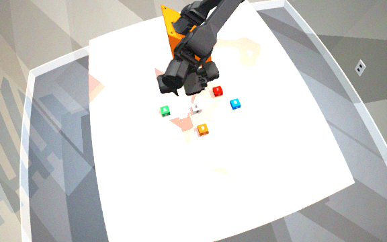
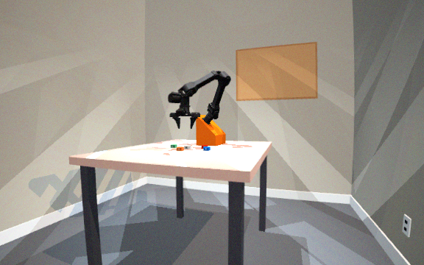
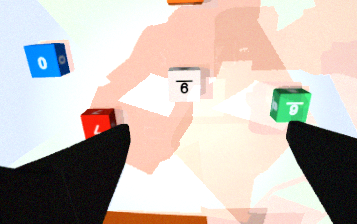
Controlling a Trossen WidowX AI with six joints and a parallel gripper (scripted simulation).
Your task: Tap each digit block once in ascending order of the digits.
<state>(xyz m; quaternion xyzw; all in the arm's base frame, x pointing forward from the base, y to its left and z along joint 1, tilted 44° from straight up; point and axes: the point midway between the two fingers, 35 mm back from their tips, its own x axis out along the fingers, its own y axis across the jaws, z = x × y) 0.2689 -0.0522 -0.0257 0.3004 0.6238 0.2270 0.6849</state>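
Now: gripper tip 40 mm short of the blue block, 150 mm to the right of it and 110 mm above it. Round my gripper tip: white block 10 mm to the left, 110 mm below; then yellow-orange block 90 mm ahead, 110 mm below; then green block 40 mm behind, 100 mm to the right, 110 mm below.
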